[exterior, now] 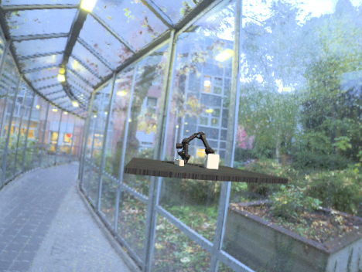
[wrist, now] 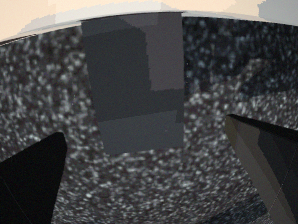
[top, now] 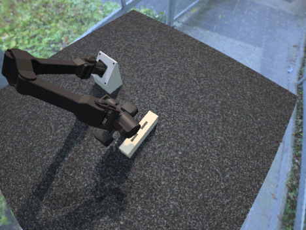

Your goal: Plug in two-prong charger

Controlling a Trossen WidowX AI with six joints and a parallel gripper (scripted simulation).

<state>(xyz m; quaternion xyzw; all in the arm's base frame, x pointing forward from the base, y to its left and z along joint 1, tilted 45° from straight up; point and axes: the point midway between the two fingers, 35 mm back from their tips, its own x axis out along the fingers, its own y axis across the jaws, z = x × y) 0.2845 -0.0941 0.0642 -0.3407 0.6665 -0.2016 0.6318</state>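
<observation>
Now: gripper tip 50 mm short of the two-prong charger, 10 mm to the right of it and 10 mm below it.
</observation>
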